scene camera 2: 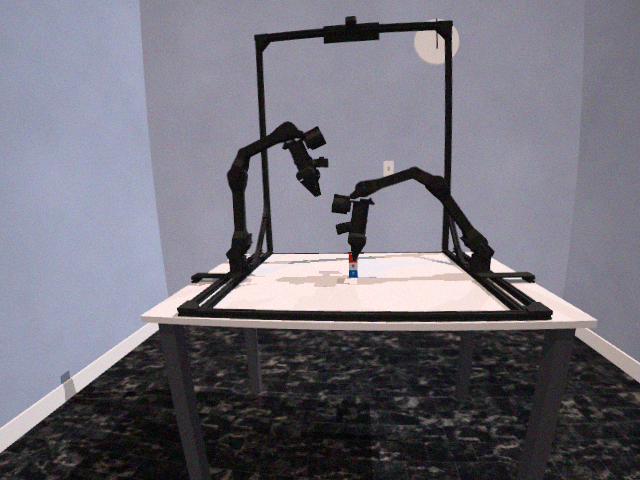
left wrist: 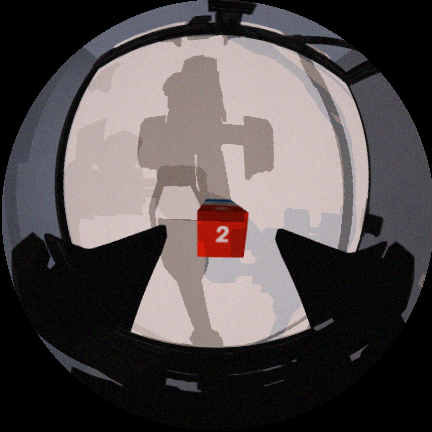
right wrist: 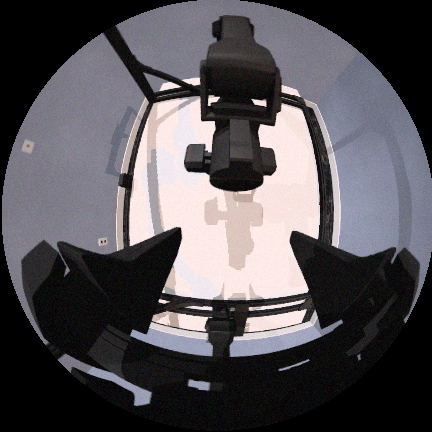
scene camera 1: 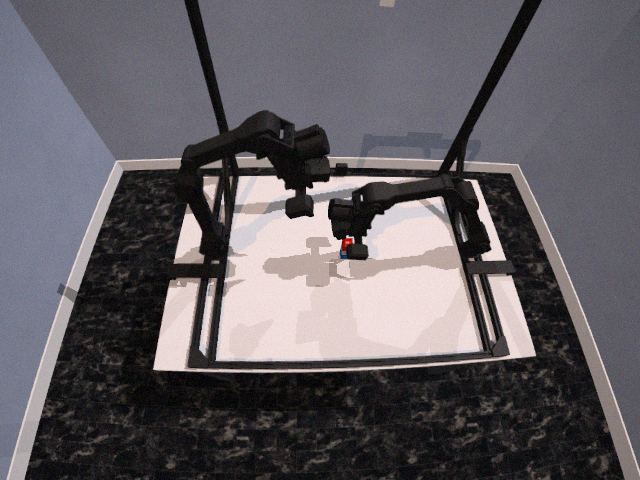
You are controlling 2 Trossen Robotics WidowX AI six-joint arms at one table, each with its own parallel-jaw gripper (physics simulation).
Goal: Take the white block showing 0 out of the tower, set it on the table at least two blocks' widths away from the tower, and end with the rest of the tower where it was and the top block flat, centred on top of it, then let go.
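Frame: origin at the left arm's base, x ahead, y left, z up, level; metres.
Seen in the pictures: left gripper, fingertip midpoint: (scene camera 2: pixel 354 257) (left wrist: pixel 222 232) (scene camera 1: pixel 348 244); right gripper, fingertip midpoint: (scene camera 2: pixel 318 196) (right wrist: pixel 237 234) (scene camera 1: pixel 311 201); left arm's base at its link origin: (scene camera 2: pixel 480 270) (scene camera 1: pixel 470 250); right arm's base at its link origin: (scene camera 2: pixel 238 271) (right wrist: pixel 220 310) (scene camera 1: pixel 215 251).
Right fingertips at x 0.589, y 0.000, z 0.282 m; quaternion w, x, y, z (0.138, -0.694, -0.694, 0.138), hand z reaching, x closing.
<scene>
Pixels of each thing's top centre, then the offset from my right fingertips to it. "spot": a spot on its surface instead. Level surfaces: height alone.
- red block marked 2 at its top centre: (left wrist: pixel 221 235) (scene camera 1: pixel 347 242) (scene camera 2: pixel 353 253) 0.003 m left, 0.121 m back, 0.215 m down
- white block at its top centre: (scene camera 2: pixel 353 261) 0.003 m left, 0.121 m back, 0.244 m down
- blue block at its top centre: (scene camera 1: pixel 345 250) (scene camera 2: pixel 353 268) 0.003 m left, 0.121 m back, 0.273 m down
- white table at its surface level: 0.302 m down
- black frame at a spot on its surface: (scene camera 2: pixel 361 314) spot: 0.379 m left, 0.144 m back, 0.283 m down
The tower stands upright: a red block marked 2 (scene camera 1: pixel 347 241) (scene camera 2: pixel 351 255) (left wrist: pixel 222 246) on top, the white block (scene camera 2: pixel 353 266) in the middle with its digit too small to read surely, and a blue block (scene camera 1: pixel 343 256) (scene camera 2: pixel 353 274) (left wrist: pixel 219 201) at the bottom. My left gripper (scene camera 2: pixel 355 257) (left wrist: pixel 222 232) is open and low at the tower; its fingertips reach about the red block's height in scene camera 2, and a finger hides part of that block. In the left wrist view the red block shows between the spread fingers. My right gripper (scene camera 2: pixel 317 194) (right wrist: pixel 237 234) is open and empty, high up at the tower's left.
The white table (scene camera 1: pixel 279 320) (scene camera 2: pixel 289 299) carries a black frame (scene camera 1: pixel 341 362) (scene camera 2: pixel 361 314) along its front and sides, with tall posts (scene camera 2: pixel 448 129) and an overhead bar. Both arms lean inward over the table, and their shadows fall around the tower.
</scene>
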